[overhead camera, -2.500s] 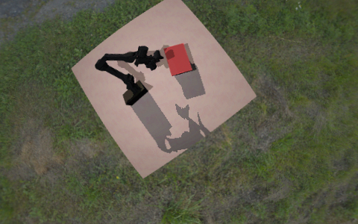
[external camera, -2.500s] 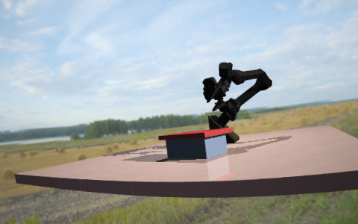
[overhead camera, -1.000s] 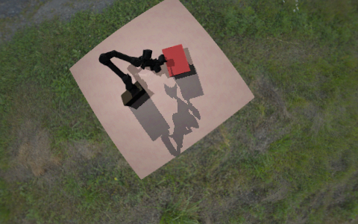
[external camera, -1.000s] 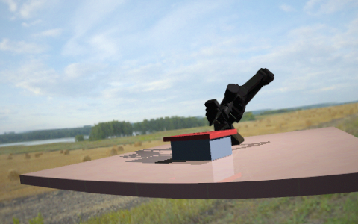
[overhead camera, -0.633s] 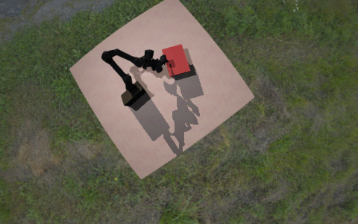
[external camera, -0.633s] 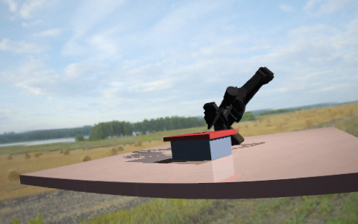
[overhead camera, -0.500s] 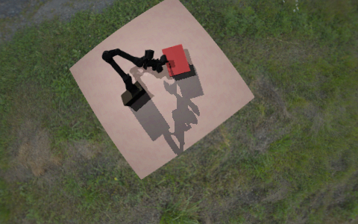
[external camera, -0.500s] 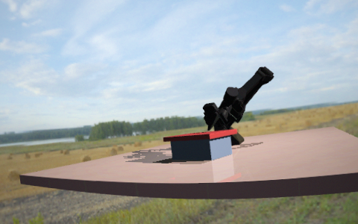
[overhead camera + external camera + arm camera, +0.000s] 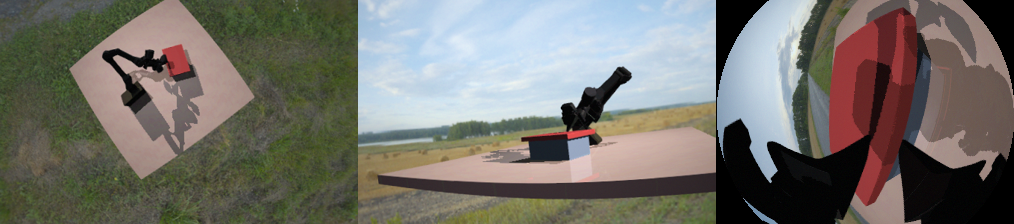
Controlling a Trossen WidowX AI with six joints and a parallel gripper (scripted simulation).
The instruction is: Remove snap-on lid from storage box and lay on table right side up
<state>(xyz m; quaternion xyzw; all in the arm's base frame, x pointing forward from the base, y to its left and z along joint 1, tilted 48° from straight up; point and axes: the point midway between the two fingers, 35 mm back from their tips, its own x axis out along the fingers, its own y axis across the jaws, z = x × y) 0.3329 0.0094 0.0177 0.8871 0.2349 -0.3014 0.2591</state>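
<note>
My gripper tip is now 7 cm short of the lid and 3 cm to the left of it. Round my gripper tip: storage box: 7 cm ahead, 3 cm to the right, 4 cm below.
</note>
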